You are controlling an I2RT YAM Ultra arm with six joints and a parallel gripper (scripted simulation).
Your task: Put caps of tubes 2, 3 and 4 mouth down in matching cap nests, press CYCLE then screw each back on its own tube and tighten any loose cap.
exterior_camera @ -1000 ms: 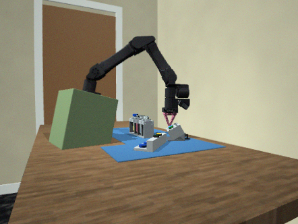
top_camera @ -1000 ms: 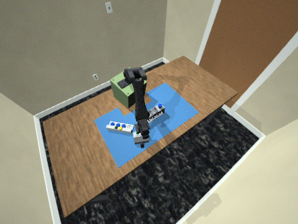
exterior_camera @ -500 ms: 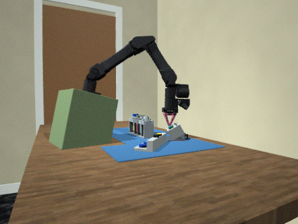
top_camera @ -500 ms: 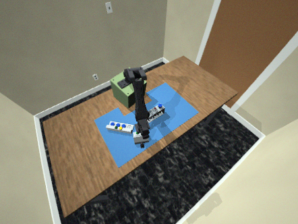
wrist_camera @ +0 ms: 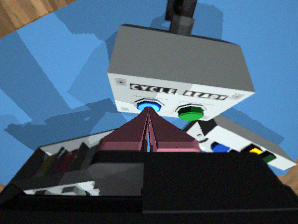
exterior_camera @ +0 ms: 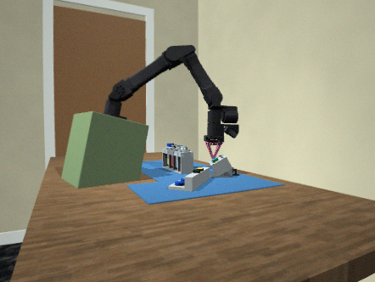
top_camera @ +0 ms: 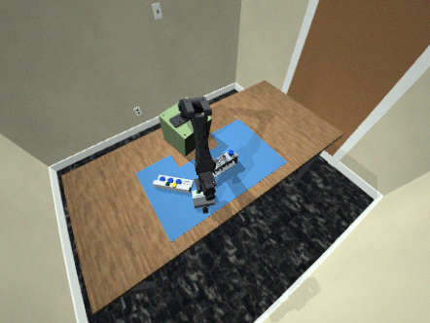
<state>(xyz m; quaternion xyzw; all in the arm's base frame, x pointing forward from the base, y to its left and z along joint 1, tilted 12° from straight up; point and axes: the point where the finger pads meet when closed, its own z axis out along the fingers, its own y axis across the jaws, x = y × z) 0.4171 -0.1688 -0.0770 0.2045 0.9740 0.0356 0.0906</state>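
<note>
Now: the blue cycle key 10 mm below my hand. Round my hand: key box: 20 mm to the right, 20 mm below; green key: 20 mm behind, 40 mm to the right, 10 mm below.
</note>
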